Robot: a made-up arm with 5 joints.
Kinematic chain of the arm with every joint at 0, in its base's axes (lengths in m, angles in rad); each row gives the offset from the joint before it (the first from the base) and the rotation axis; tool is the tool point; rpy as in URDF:
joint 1: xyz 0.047 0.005 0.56 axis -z
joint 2: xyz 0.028 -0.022 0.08 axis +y
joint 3: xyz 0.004 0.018 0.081 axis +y
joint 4: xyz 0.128 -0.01 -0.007 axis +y
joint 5: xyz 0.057 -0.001 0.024 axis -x
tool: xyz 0.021 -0.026 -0.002 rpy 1.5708 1.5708 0
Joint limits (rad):
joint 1: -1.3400..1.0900
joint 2: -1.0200..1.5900
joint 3: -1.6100..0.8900
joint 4: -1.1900..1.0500
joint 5: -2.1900..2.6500
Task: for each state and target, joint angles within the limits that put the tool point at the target. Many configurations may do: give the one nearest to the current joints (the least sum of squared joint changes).
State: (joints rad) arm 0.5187 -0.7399 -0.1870 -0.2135 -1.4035
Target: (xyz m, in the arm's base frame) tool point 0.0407 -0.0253 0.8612
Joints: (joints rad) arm 0.7952 -1.0200 0.0598 -0.9067 -1.0707
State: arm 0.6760 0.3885 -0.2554 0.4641 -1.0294
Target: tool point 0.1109 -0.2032 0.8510
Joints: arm 1.0900 0.3081 -1.0549 0.2090 -0.2574
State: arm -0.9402 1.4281 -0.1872 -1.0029 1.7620
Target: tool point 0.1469 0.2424 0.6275
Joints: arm -1.2168 1.2044 -0.3848 -0.9642 1.7856
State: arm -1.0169 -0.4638 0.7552 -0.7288 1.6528
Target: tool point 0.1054 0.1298 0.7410
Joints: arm -1.2300 -0.4348 0.8900 -1.1516 1.7117
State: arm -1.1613 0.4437 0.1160 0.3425 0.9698
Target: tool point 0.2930 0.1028 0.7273
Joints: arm -0.4991 0.2006 -0.1628 0.2429 0.9431
